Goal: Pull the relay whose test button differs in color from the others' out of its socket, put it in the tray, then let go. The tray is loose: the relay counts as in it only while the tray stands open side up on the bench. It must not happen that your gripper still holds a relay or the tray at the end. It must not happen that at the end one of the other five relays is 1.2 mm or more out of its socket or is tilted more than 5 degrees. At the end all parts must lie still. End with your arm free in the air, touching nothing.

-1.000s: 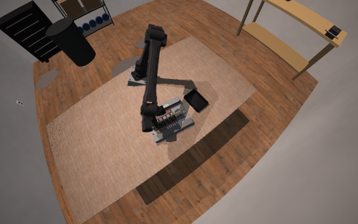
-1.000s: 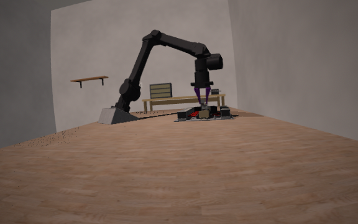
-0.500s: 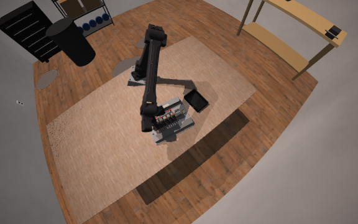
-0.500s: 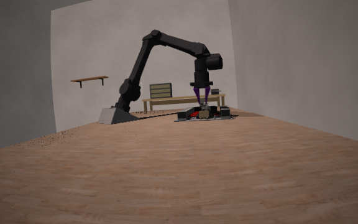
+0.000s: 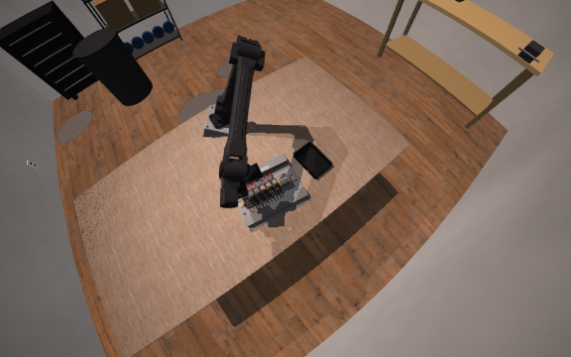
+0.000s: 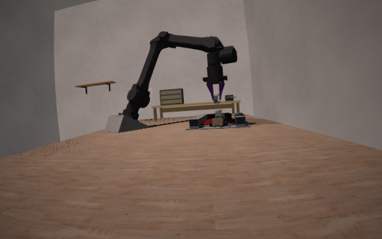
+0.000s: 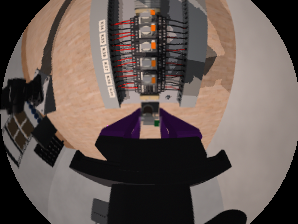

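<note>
Right now the black tray is 370 mm to the left of my hand, 110 mm below it and 10 mm ahead of it. Also, from my hand: grey panel (120 mm below, 110 mm to the left, 10 mm ahead); relay (right at my hand).
</note>
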